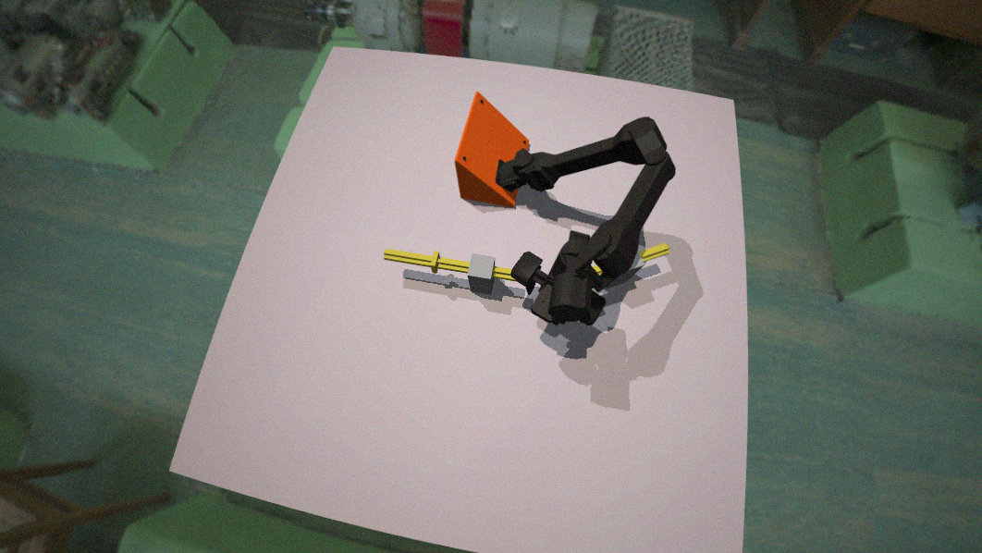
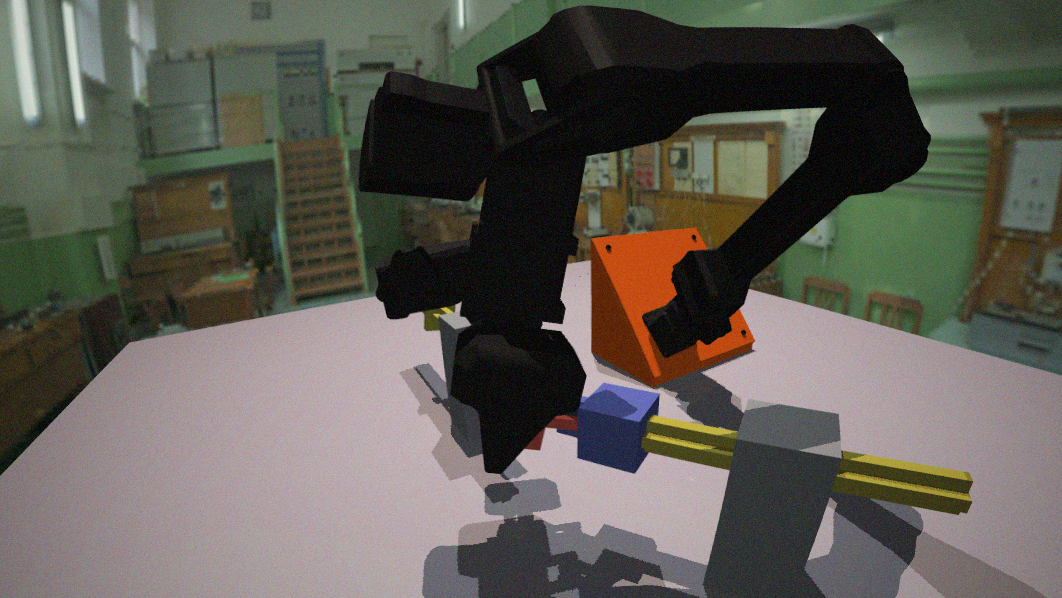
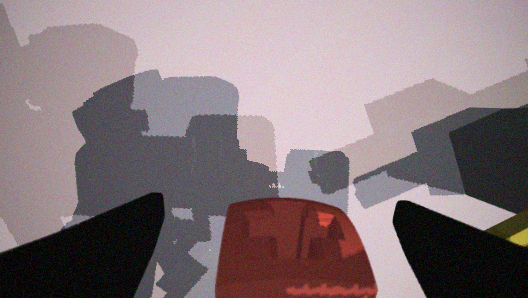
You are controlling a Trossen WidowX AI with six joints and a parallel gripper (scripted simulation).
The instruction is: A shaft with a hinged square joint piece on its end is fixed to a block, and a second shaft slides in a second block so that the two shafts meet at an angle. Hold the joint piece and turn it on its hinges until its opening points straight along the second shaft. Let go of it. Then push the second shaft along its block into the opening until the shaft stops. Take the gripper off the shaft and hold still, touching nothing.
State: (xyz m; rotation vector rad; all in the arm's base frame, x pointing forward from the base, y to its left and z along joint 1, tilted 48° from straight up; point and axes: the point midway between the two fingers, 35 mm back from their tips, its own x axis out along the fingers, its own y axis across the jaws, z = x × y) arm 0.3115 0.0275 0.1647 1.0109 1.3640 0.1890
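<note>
Right now the red joint piece is 2 cm behind my gripper tip, 2 cm above it and 1 cm to the left of it.
</note>
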